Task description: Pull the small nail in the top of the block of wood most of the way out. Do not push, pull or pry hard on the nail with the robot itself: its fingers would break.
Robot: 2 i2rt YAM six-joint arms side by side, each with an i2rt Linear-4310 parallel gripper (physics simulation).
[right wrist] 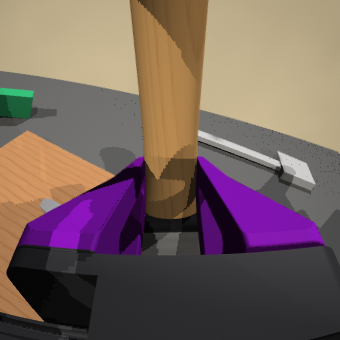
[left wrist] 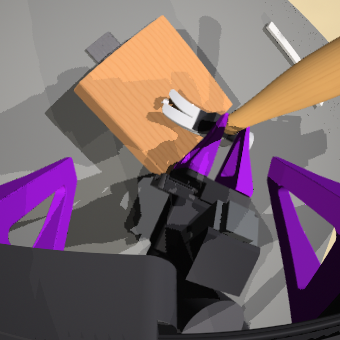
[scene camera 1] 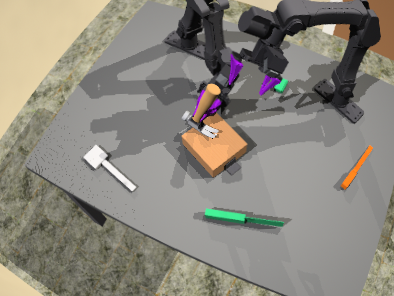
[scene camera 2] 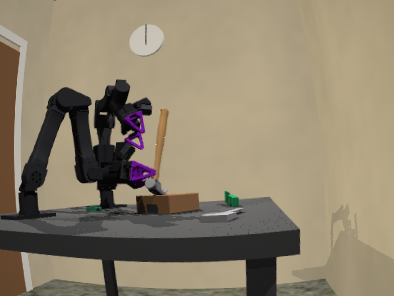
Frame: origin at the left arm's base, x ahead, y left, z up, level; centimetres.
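Where they show: left gripper, fingertip midpoint: (left wrist: pixel 171 167) (scene camera 1: pixel 245 88) (scene camera 2: pixel 143 141); right gripper, fingertip midpoint: (right wrist: pixel 170 167) (left wrist: pixel 235 119) (scene camera 1: pixel 196 118) (scene camera 2: pixel 157 173); left arm's base, link origin: (scene camera 1: pixel 339 101) (scene camera 2: pixel 107 207); right arm's base, link origin: (scene camera 1: pixel 189 45) (scene camera 2: pixel 29 217).
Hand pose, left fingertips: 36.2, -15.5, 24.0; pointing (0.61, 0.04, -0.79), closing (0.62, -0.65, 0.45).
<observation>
Things, the pixels of their top centre, and the offset from my left fingertips, as dx, dy, dz.
- wood block, top centre: (right wrist: pixel 44 207) (left wrist: pixel 168 91) (scene camera 1: pixel 214 137) (scene camera 2: pixel 167 191) +10.2, -1.7, -17.3
- claw hammer with a wooden handle, top centre: (scene camera 1: pixel 206 80) (scene camera 2: pixel 159 107) +10.4, -3.7, +9.2
- small nail, top centre: (left wrist: pixel 165 101) +9.1, -2.2, -17.3
- white mallet, top centre: (right wrist: pixel 257 151) (left wrist: pixel 302 60) (scene camera 2: pixel 229 210) (scene camera 1: pixel 109 169) +40.0, -17.9, -22.6
- green tool, top centre: (scene camera 1: pixel 245 216) (scene camera 2: pixel 229 190) +20.2, +22.2, -18.7
- orange tool, top centre: (scene camera 1: pixel 359 163) -20.3, +36.3, -21.6
- small green piece, top centre: (scene camera 1: pixel 281 84) (scene camera 2: pixel 94 207) -24.1, -3.6, -22.6
The wood block (scene camera 1: pixel 220 150) (scene camera 2: pixel 180 202) (left wrist: pixel 135 75) (right wrist: pixel 20 175) lies on the table. A claw hammer with a wooden handle (scene camera 1: pixel 206 103) (scene camera 2: pixel 161 145) (left wrist: pixel 290 85) (right wrist: pixel 170 100) stands nearly upright at the block's edge. Its claw (scene camera 1: pixel 210 131) (left wrist: pixel 182 110) reaches over the block's top. The small nail (left wrist: pixel 165 101) shows at the claw's tips; its seating in the slot is unclear. My right gripper (scene camera 1: pixel 199 117) (scene camera 2: pixel 154 173) (left wrist: pixel 235 119) (right wrist: pixel 170 167) is shut on the handle's lower end. My left gripper (scene camera 1: pixel 252 77) (scene camera 2: pixel 142 137) is open and empty, above and behind the right one.
A white mallet (scene camera 1: pixel 96 157) (scene camera 2: pixel 220 216) (right wrist: pixel 295 172) lies left of the block in scene camera 1. A green tool (scene camera 1: pixel 225 215) (scene camera 2: pixel 231 199) (right wrist: pixel 15 102) lies at the front, an orange tool (scene camera 1: pixel 356 167) at the right, and a small green piece (scene camera 1: pixel 281 85) (scene camera 2: pixel 93 208) near the arms.
</observation>
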